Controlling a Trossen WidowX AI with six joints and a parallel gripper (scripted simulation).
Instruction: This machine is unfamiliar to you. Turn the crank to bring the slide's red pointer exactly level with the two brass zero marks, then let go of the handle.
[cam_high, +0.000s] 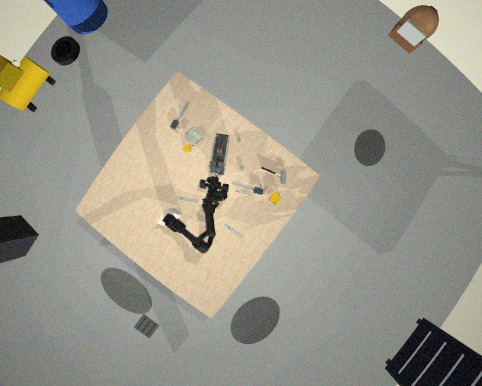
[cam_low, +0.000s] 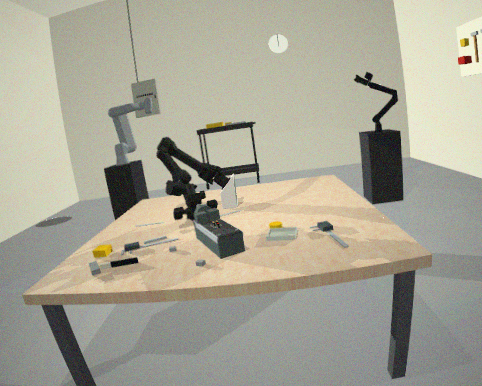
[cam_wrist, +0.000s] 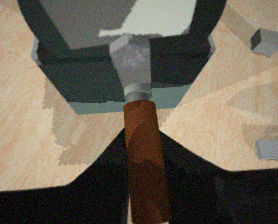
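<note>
My gripper tip is 40 mm below the crank. Also, from my gripper tip: red pointer: 160 mm ahead, 100 mm to the left, 50 mm above; then brown crank handle: 30 mm above, 20 mm behind, 10 mm to the right; then yellow disc: 300 mm to the left, 30 mm ahead, 20 mm below.
</note>
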